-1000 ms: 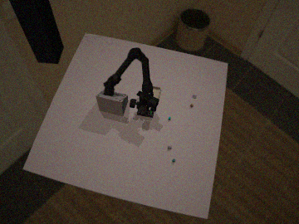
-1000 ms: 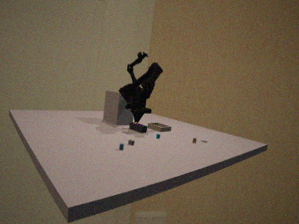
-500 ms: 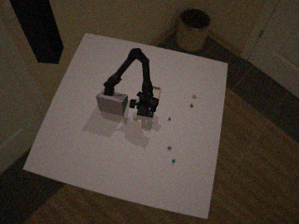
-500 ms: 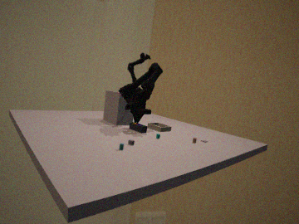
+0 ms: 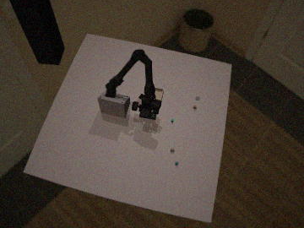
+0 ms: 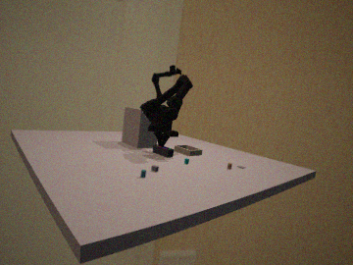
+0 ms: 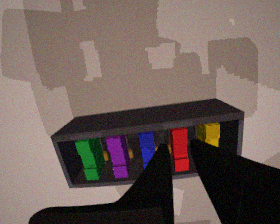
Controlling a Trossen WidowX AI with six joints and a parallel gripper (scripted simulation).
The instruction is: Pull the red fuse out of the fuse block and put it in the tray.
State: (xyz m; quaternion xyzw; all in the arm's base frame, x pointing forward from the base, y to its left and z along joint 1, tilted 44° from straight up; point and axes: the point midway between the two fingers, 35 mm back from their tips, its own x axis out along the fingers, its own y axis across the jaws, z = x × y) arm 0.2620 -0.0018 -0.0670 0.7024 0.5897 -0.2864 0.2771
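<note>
Now: gripper tip 10 mm above the red fuse. From my gripper tip the other things lie so: shallow tray (180 mm to the left, 50 mm ahead, 30 mm below).
</note>
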